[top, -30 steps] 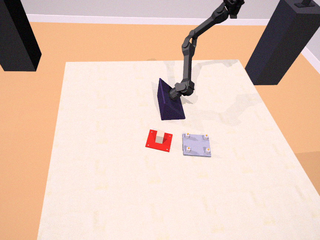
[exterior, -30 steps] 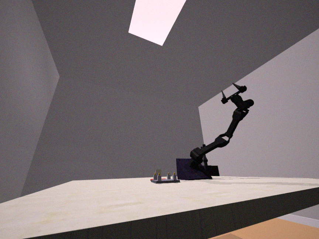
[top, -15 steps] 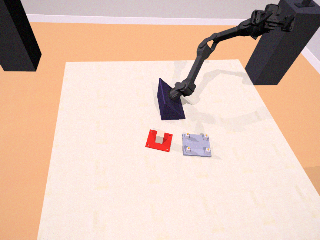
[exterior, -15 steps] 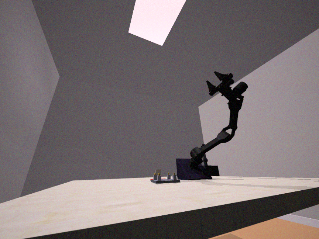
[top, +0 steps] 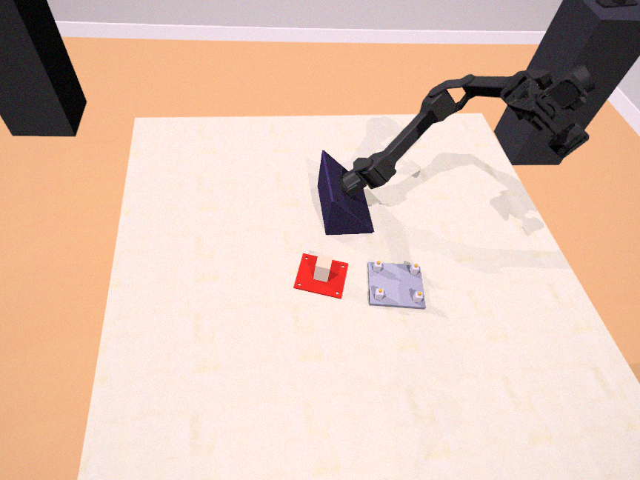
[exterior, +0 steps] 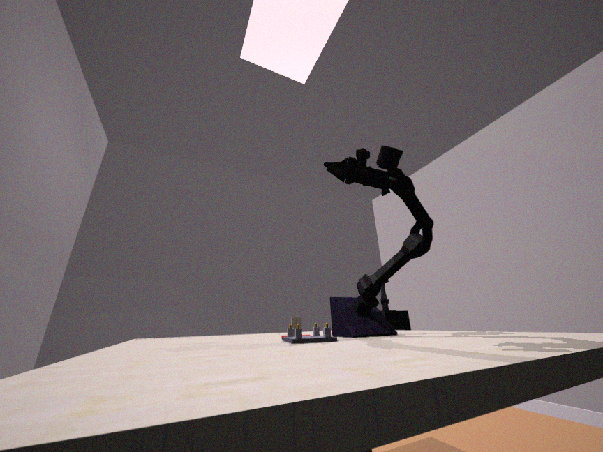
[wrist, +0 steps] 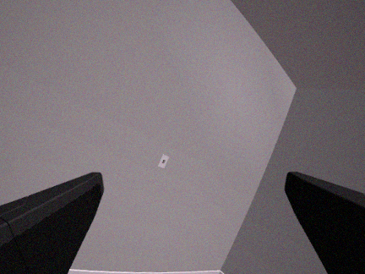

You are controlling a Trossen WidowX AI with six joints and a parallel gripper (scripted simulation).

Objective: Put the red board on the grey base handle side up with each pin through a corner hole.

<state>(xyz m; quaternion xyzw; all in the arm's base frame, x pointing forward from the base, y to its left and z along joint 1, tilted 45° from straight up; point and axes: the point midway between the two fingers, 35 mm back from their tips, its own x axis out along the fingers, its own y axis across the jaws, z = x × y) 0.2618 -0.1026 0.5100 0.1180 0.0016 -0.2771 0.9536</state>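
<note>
The red board is 52 cm below my gripper tip, 37 cm to the right of it and 3 cm behind it. From my gripper tip the other things lie so: grey base: 53 cm below, 16 cm to the right, 1 cm ahead.
</note>
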